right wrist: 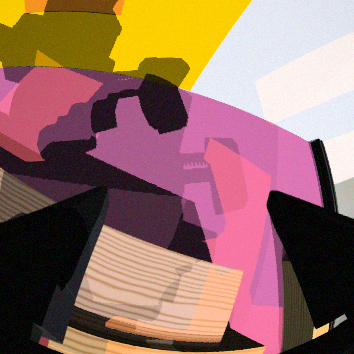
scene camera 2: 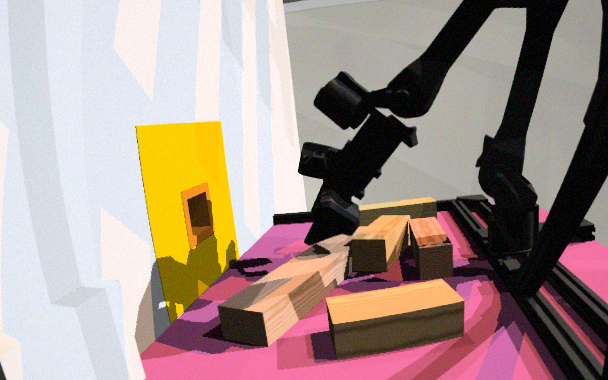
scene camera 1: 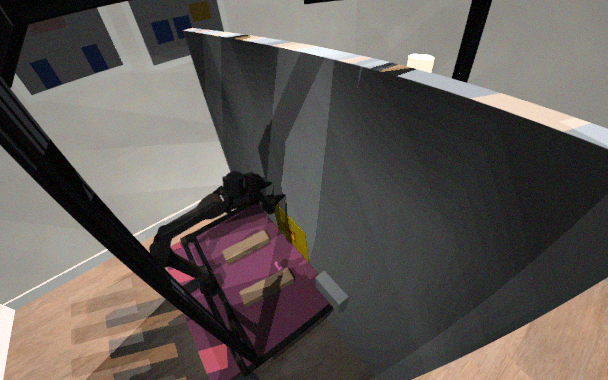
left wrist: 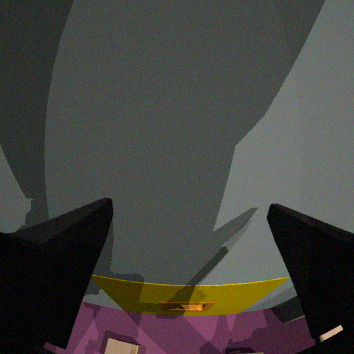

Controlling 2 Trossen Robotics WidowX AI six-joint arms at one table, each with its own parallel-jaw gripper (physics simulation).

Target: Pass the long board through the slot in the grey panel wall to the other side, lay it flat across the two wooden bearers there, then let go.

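Seen in the pictures: left gripper, fingertip midpoint: [scene camera 1: 277, 188] [left wrist: 194, 210]; right gripper, fingertip midpoint: [right wrist: 191, 197] [scene camera 2: 310, 227]; left arm's base at its link origin: [scene camera 1: 211, 289]; right arm's base at its link origin: [scene camera 2: 514, 247].
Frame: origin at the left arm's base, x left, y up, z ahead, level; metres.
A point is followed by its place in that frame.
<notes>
The long board [scene camera 2: 287, 292] @(y 0.020, x -0.147, z 0.629 m) [right wrist: 160, 280] @(y 0.020, x 0.077, z 0.661 m) lies flat and slanted on the pink table in scene camera 2. My right gripper [scene camera 2: 316, 239] @(y 0.033, x 0.089, z 0.616 m) [right wrist: 191, 197] @(y 0.033, x 0.089, z 0.616 m) is open and empty, low over the board's far part. The grey panel wall [scene camera 1: 400, 175] @(y 0.726, x -0.484, z 0.433 m) [scene camera 2: 90, 100] @(y 0.242, x -0.232, z 0.482 m) [left wrist: 150, 125] @(y 0.404, x 0.017, z 0.433 m) carries a yellow plate [scene camera 1: 301, 245] @(y 0.081, x -0.111, z 0.431 m) [scene camera 2: 170, 160] @(y 0.169, x -0.083, z 0.483 m) [left wrist: 140, 295] @(y 0.151, x 0.050, z 0.432 m) [right wrist: 165, 30] @(y 0.045, x 0.064, z 0.483 m) around the slot, whose orange rim [scene camera 2: 187, 215] @(y 0.094, x -0.060, z 0.485 m) [right wrist: 34, 5] @(y 0.057, x -0.055, z 0.484 m) shows. Two wooden bearers [scene camera 1: 246, 246] @(y 0.019, x 0.092, z 0.237 m) [scene camera 1: 266, 286] @(y 0.019, x -0.148, z 0.210 m) lie on the other side. My left gripper [scene camera 1: 277, 191] @(y 0.361, x -0.006, z 0.423 m) [left wrist: 194, 210] @(y 0.361, x -0.006, z 0.423 m) is open and empty, above the table near the wall.
In scene camera 2 a block [scene camera 2: 395, 320] @(y 0.012, x -0.212, z 0.741 m) lies in front, a block [scene camera 2: 369, 254] @(y 0.006, x 0.014, z 0.709 m) stands close by the board's far end, another block [scene camera 2: 434, 260] @(y 0.006, x -0.036, z 0.795 m) is right of it, and one more [scene camera 2: 400, 207] @(y 0.021, x 0.243, z 0.762 m) lies behind. A grey block [scene camera 1: 331, 290] @(y 0.081, x -0.354, z 0.397 m) is at the wall's foot in scene camera 1.
</notes>
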